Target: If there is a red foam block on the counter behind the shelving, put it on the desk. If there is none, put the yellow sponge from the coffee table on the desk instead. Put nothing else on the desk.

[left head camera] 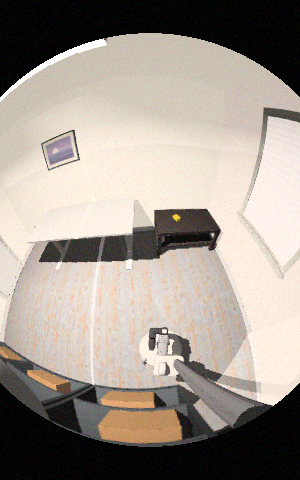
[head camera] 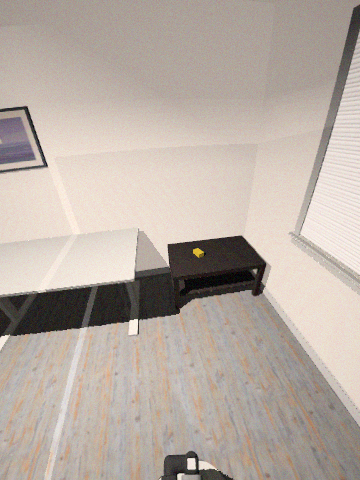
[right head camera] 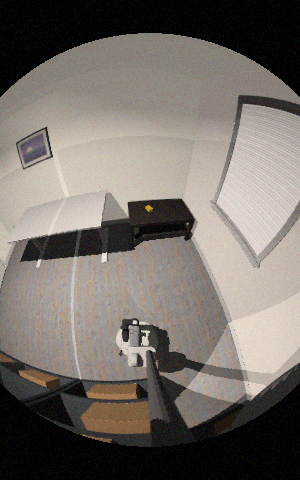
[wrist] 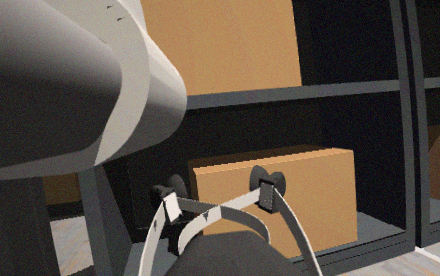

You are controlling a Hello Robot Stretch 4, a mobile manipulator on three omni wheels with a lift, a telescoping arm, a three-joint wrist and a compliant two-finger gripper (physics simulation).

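Frame: origin at the robot's base, x ahead, y left, z up, level; millimetres.
Seen in the pictures: gripper, fingertip midpoint: [left head camera: 150,365] [right head camera: 125,356] [wrist: 217,185].
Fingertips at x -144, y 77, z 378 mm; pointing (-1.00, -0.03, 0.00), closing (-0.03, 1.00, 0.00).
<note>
Offsets run from my fingertips to a thing's top centre. "spot": to the spot under its first point. Level surfaces: height alone.
The yellow sponge {dy -215, dx +1733, dz +89 mm} [head camera: 198,252] [left head camera: 176,217] [right head camera: 149,208] lies on the dark coffee table {dz +44 mm} [head camera: 225,256] [left head camera: 197,218] [right head camera: 172,209], which stands by the far wall near the corner. The white desk {dz +314 mm} [head camera: 105,260] [left head camera: 100,220] [right head camera: 85,215] stands to its left, and no object shows on the visible part of its top. My gripper [wrist: 217,185] is open with no object between its fingertips. It faces the shelving [wrist: 406,125] [left head camera: 90,430] and is far from the sponge. The counter behind the shelving and a red foam block do not show in these views.
Cardboard boxes [wrist: 280,210] [left head camera: 140,425] [right head camera: 115,417] stand in the shelving, close behind my base. Wood floor {dz -406 mm} [head camera: 200,370] lies between my base and the coffee table. A window {spot: dy -1002, dx +1229, dz +841 mm} [head camera: 340,190] is in the right wall, and a framed picture [left head camera: 61,150] hangs above the desk.
</note>
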